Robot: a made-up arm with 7 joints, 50 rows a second.
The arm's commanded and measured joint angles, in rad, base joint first. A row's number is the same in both.
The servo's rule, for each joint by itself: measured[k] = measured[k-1] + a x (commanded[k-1-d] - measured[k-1]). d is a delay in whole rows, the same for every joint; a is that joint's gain. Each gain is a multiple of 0.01, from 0.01 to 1. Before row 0 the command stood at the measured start. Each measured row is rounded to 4 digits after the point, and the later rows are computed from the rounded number. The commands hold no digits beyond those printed.
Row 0, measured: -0.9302, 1.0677, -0.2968, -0.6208, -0.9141, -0.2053, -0.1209
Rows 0 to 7, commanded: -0.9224, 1.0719, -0.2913, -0.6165, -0.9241, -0.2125, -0.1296; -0.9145, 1.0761, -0.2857, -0.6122, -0.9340, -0.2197, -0.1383; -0.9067, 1.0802, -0.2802, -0.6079, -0.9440, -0.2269, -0.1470; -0.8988, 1.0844, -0.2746, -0.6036, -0.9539, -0.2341, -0.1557; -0.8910, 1.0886, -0.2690, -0.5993, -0.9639, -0.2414, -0.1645; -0.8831, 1.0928, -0.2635, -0.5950, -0.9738, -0.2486, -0.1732; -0.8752, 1.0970, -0.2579, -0.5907, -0.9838, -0.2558, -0.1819; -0.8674, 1.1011, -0.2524, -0.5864, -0.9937, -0.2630, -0.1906
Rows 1 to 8, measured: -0.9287, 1.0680, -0.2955, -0.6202, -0.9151, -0.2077, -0.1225; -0.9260, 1.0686, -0.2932, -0.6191, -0.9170, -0.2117, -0.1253; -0.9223, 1.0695, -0.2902, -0.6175, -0.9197, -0.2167, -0.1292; -0.9178, 1.0707, -0.2866, -0.6156, -0.9231, -0.2224, -0.1340; -0.9127, 1.0721, -0.2826, -0.6133, -0.9272, -0.2287, -0.1395; -0.9071, 1.0738, -0.2782, -0.6107, -0.9319, -0.2353, -0.1456; -0.9010, 1.0757, -0.2735, -0.6079, -0.9371, -0.2421, -0.1521; -0.8946, 1.0777, -0.2686, -0.6049, -0.9428, -0.2490, -0.1590
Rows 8 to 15, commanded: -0.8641, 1.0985, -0.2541, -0.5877, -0.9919, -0.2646, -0.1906; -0.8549, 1.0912, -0.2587, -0.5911, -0.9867, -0.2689, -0.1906; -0.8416, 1.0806, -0.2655, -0.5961, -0.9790, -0.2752, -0.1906; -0.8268, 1.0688, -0.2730, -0.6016, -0.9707, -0.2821, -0.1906; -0.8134, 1.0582, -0.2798, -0.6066, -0.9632, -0.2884, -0.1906; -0.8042, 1.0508, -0.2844, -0.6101, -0.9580, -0.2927, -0.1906; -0.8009, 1.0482, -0.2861, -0.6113, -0.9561, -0.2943, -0.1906; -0.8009, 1.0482, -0.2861, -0.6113, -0.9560, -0.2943, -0.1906
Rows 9 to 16, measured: -0.8888, 1.0794, -0.2653, -0.6025, -0.9477, -0.2541, -0.1647; -0.8824, 1.0803, -0.2638, -0.6009, -0.9516, -0.2590, -0.1694; -0.8746, 1.0803, -0.2642, -0.6002, -0.9543, -0.2643, -0.1732; -0.8655, 1.0794, -0.2662, -0.6004, -0.9559, -0.2702, -0.1763; -0.8556, 1.0777, -0.2693, -0.6013, -0.9566, -0.2762, -0.1789; -0.8458, 1.0755, -0.2728, -0.6025, -0.9567, -0.2816, -0.1810; -0.8373, 1.0733, -0.2759, -0.6037, -0.9566, -0.2858, -0.1827; -0.8304, 1.0713, -0.2782, -0.6048, -0.9565, -0.2886, -0.1841
